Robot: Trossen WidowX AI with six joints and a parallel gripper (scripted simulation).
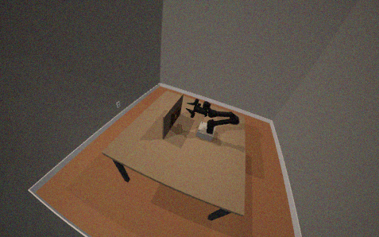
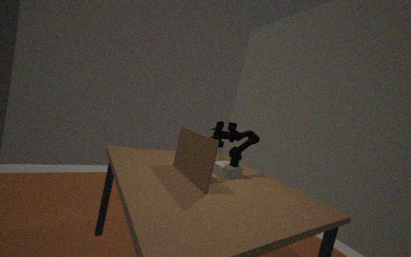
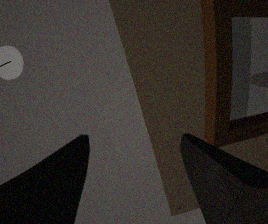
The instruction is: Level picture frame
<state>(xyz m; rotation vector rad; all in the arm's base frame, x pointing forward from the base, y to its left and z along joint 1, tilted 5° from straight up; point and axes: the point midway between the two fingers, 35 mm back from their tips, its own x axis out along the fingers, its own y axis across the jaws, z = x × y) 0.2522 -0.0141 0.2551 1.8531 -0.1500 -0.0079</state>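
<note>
Now: gripper tip 150 mm above the picture frame, 100 mm short of it and 10 mm to the right of it. From my gripper tip the other things lie so: wall panel: 160 mm below, 110 mm ahead.
</note>
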